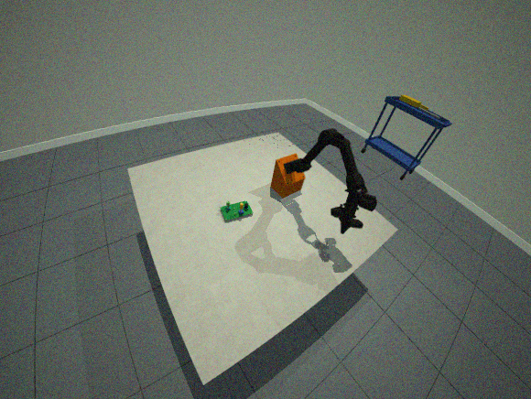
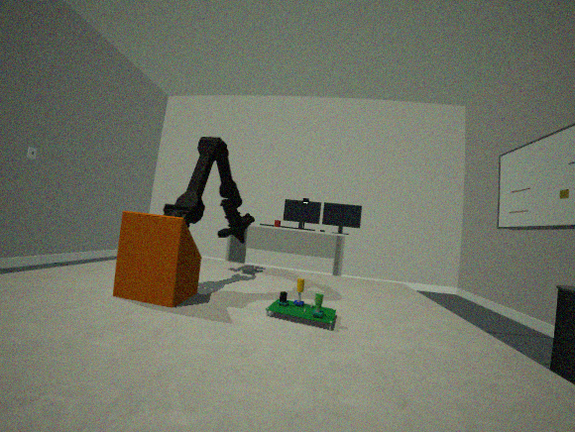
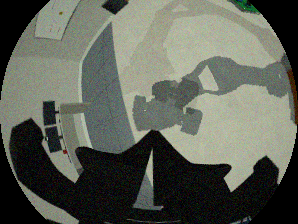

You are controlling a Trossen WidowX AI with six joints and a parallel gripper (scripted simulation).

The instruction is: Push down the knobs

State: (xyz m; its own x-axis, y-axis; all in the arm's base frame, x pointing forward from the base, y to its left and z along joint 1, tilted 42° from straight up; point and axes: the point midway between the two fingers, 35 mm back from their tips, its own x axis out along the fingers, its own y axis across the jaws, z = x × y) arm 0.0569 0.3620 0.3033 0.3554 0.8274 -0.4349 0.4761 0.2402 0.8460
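The yellow knob lies 44 cm to the right of my gripper tip, 29 cm ahead of it and 5 cm below it. The rest, counted from my gripper tip: green knob (50 cm to the right, 34 cm ahead, 7 cm below).
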